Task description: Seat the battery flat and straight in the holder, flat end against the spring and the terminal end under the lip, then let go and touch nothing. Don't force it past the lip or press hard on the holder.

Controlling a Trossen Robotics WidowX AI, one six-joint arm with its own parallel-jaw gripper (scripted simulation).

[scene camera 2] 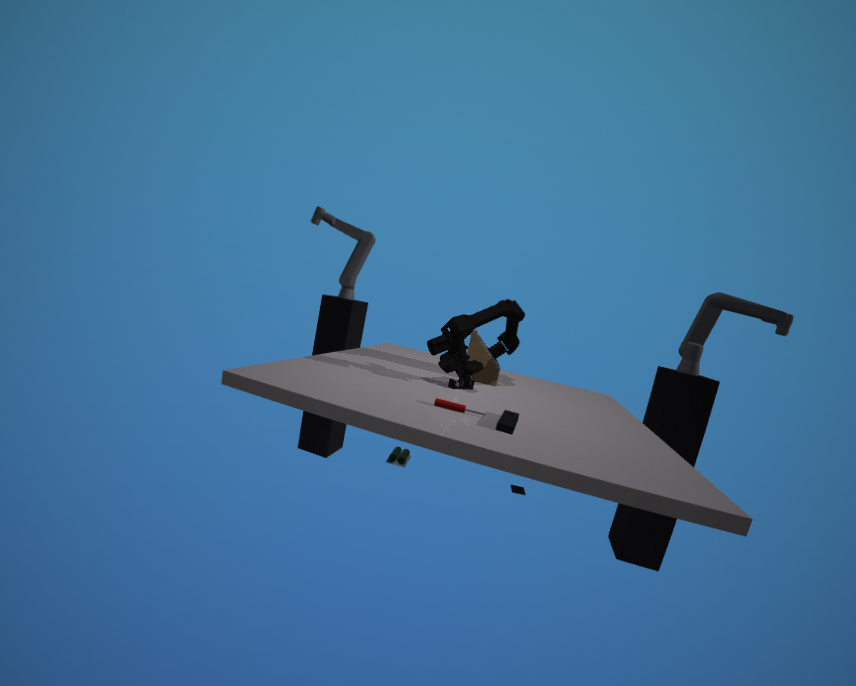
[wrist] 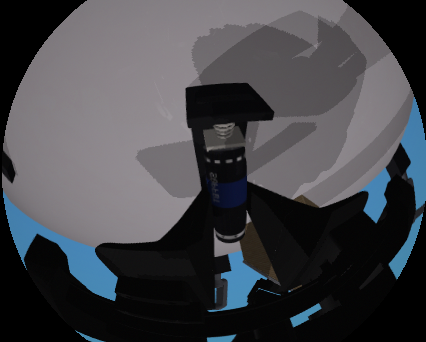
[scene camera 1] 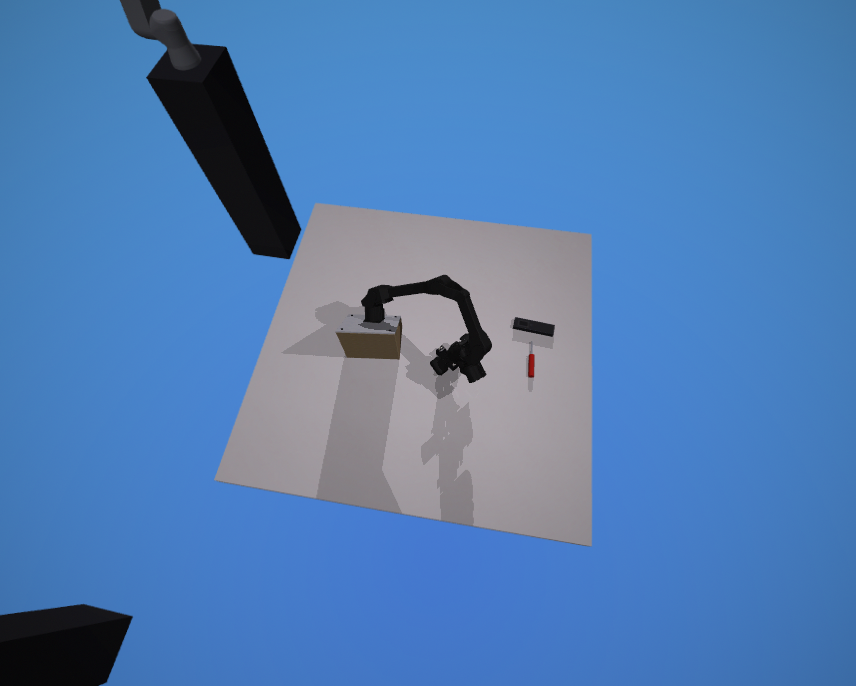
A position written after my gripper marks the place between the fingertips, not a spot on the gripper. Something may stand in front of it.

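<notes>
Scene camera 2 shows my gripper [scene camera 2: 464, 381]. The wrist view shows the gripper [wrist: 225, 190] and a battery [wrist: 226, 170].
</notes>
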